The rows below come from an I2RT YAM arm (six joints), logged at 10 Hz.
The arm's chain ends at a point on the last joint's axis. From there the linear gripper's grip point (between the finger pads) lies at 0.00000 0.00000 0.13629 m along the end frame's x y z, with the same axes.
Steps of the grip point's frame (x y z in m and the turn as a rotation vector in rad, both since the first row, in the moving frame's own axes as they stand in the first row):
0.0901 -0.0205 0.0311 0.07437 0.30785 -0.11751
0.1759 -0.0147 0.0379 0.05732 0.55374 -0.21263
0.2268 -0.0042 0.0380 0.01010 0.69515 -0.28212
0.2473 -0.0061 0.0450 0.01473 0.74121 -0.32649
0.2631 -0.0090 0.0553 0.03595 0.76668 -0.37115
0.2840 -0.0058 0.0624 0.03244 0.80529 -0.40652
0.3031 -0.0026 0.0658 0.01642 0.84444 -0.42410
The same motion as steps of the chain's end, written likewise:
0.0495 -0.0081 0.0379 0.07437 0.30785 -0.11751
0.1056 0.0004 0.0584 0.05732 0.55374 -0.21263
0.1409 0.0098 0.0694 0.01010 0.69515 -0.28212
0.1573 0.0113 0.0804 0.01473 0.74121 -0.32649
0.1717 0.0136 0.0931 0.03595 0.76668 -0.37115
0.1894 0.0189 0.1037 0.03244 0.80529 -0.40652
0.2048 0.0220 0.1109 0.01642 0.84444 -0.42410

